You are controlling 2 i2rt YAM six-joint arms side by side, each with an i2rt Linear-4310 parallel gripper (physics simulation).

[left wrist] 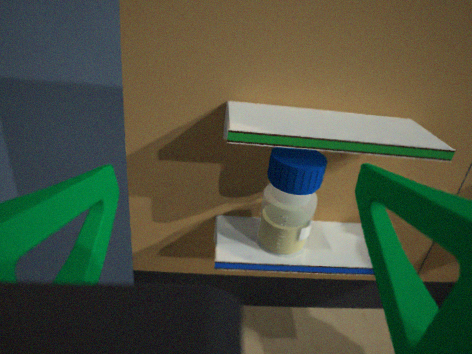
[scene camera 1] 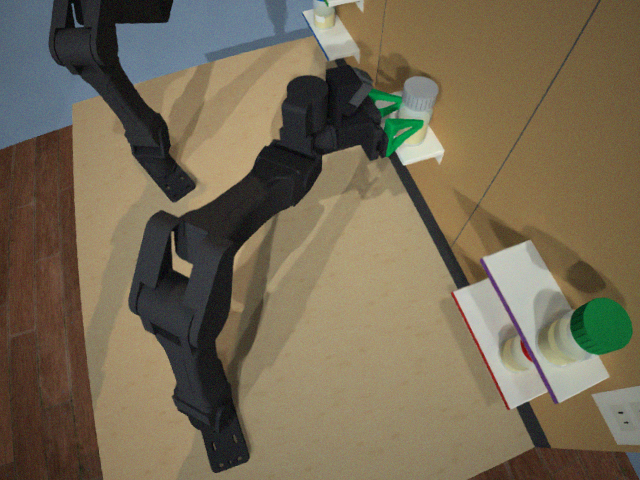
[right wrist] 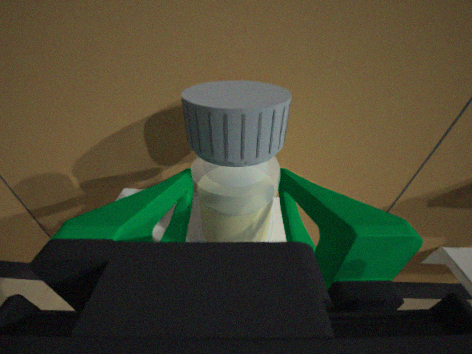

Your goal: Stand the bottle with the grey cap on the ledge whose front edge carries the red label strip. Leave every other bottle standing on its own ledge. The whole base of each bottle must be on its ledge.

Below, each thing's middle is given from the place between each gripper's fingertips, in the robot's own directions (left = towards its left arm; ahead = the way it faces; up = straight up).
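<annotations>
Grey-capped bottle [scene camera 1: 419,94]: 53 cm to the right of my left hand, 17 cm ahead of it and 5 cm below it. Plain white ledge [scene camera 1: 431,147]: 50 cm to the right of my left hand, 18 cm ahead, 11 cm below. Blue-strip ledge [left wrist: 334,244]: 18 cm below my left hand, 18 cm ahead, 10 cm to the right. Relative to the green-strip ledge [left wrist: 246,117], my left hand is 4 cm above, 10 cm to the left and 18 cm short of it.
Red-strip ledge [scene camera 1: 483,309]: 13 cm below my right hand, 37 cm to the right of it, 1 cm ahead of it. The grey-capped bottle is right at my right hand. Purple-strip ledge [scene camera 1: 528,287]: 1 cm above my right hand, 1 cm ahead, 37 cm to the right. Relative to the plain white ledge, my right hand is 1 cm short of it, 3 cm to the right and 6 cm above.
</annotations>
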